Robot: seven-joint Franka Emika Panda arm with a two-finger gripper.
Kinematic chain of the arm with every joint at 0, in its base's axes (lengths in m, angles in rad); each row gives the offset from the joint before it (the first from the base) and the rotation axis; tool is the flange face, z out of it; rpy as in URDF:
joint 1: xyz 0 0 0.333 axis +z
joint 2: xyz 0 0 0 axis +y
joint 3: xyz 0 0 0.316 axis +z
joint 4: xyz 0.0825 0 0 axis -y
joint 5: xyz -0.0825 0 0.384 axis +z
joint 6: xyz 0 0 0 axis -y
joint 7: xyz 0.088 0 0 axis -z
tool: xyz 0 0 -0.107 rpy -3.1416 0 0
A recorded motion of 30 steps. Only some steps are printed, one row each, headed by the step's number.
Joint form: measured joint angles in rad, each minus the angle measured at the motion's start. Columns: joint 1, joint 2, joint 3, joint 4, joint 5, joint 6, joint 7.
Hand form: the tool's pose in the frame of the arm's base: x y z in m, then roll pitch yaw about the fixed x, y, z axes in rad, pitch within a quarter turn. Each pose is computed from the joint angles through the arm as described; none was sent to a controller.
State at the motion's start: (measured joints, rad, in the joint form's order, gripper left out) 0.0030 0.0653 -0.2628 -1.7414 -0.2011 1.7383 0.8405
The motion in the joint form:
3: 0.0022 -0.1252 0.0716 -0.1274 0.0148 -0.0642 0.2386
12: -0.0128 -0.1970 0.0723 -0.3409 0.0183 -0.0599 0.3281
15: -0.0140 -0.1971 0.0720 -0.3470 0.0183 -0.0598 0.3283
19: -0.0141 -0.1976 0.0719 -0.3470 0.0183 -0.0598 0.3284
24: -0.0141 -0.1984 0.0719 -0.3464 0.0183 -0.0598 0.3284
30: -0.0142 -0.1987 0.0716 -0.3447 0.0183 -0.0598 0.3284
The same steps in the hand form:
3: 0.5167 -0.1176 0.5260 2.9391 -0.0842 -1.2235
12: 0.4708 -0.1161 0.4645 2.8295 -0.0261 -1.3149
15: 0.4694 -0.1165 0.4619 2.8242 -0.0235 -1.3163
19: 0.4694 -0.1166 0.4621 2.8247 -0.0237 -1.3166
24: 0.4694 -0.1166 0.4627 2.8260 -0.0241 -1.3167
30: 0.4696 -0.1169 0.4636 2.8279 -0.0249 -1.3172

